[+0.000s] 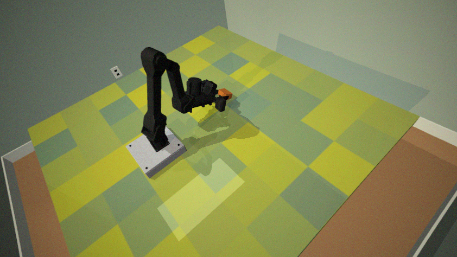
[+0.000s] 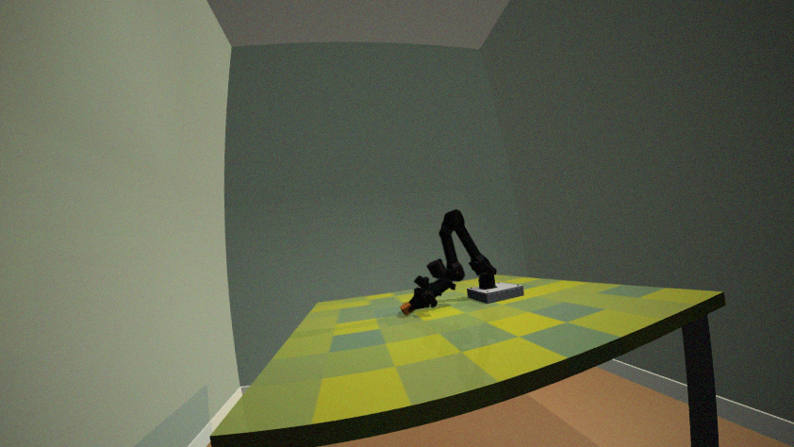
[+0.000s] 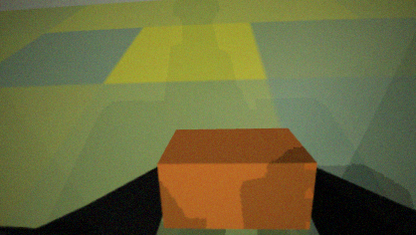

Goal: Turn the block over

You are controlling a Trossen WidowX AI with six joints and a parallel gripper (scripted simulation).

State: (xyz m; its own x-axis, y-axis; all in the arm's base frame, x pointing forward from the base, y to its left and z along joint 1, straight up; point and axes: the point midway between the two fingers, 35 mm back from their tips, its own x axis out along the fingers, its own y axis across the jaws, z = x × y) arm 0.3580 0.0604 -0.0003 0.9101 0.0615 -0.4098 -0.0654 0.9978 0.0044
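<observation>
My gripper tip is now 1 cm above the orange block.
</observation>
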